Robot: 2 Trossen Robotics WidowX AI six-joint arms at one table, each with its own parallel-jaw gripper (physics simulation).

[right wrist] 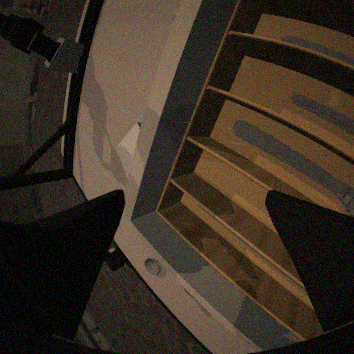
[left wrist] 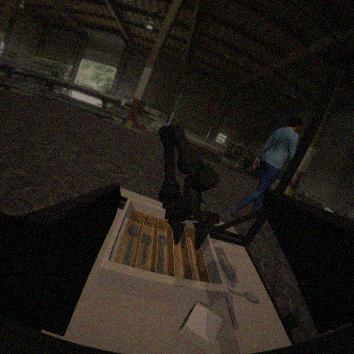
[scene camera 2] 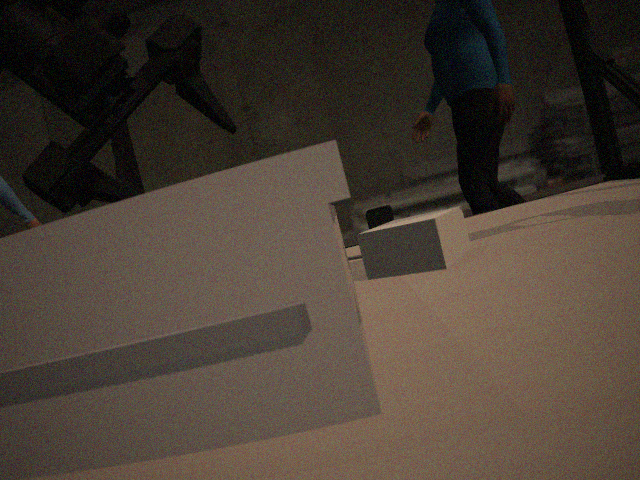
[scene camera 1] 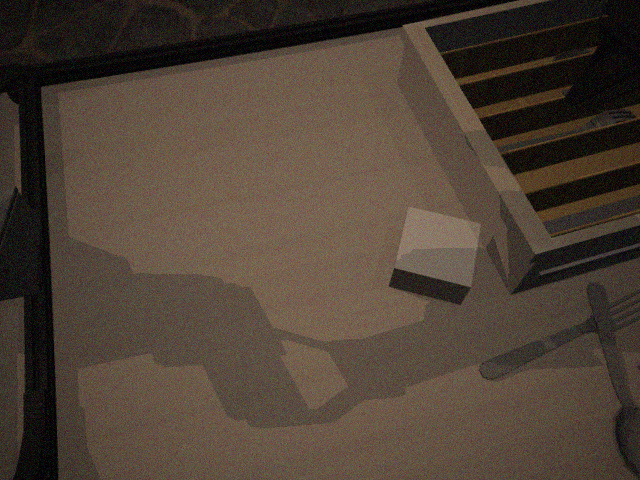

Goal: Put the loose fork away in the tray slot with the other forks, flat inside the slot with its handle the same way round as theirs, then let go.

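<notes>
The loose fork (scene camera 1: 537, 352) (left wrist: 231, 310) lies on the table outside the tray (scene camera 1: 454, 103) (left wrist: 150, 274) (right wrist: 167, 135). Its handle points lower left in scene camera 1, its tines right. A spoon (scene camera 1: 610, 356) (left wrist: 250, 296) crosses it by the tines. Inside the tray, a stored fork (scene camera 1: 610, 118) (left wrist: 162, 250) (right wrist: 280, 145) lies in a slot, handle end toward the tray's left wall in scene camera 1. My right gripper (scene camera 2: 181, 161) (left wrist: 185, 246) (right wrist: 196, 197) is open and empty above the tray. My left gripper is open and empty, away from the fork.
A pale block (scene camera 1: 439, 237) (scene camera 2: 403, 250) (left wrist: 202, 320) stands near the tray's corner. Other utensils (left wrist: 132, 230) (right wrist: 325, 110) lie in further slots, between thin dividers. Another utensil (left wrist: 227, 265) lies beside the tray. A person (scene camera 2: 467, 56) (left wrist: 280, 150) stands beyond the table.
</notes>
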